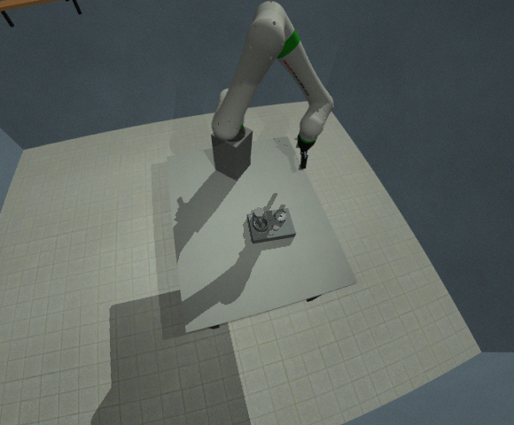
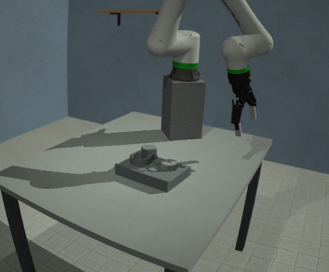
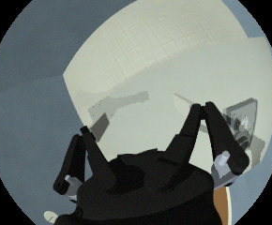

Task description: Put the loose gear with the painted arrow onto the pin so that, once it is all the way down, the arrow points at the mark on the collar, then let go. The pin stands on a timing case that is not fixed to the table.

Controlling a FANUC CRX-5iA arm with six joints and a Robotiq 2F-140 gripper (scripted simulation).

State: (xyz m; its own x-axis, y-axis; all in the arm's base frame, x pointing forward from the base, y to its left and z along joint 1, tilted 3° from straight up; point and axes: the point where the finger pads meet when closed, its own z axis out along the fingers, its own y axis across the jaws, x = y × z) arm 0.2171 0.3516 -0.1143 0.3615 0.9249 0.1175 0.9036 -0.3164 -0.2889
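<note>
Right now my hand is 270 mm short of the gear, 250 mm to the left of it and 120 mm above it.
</note>
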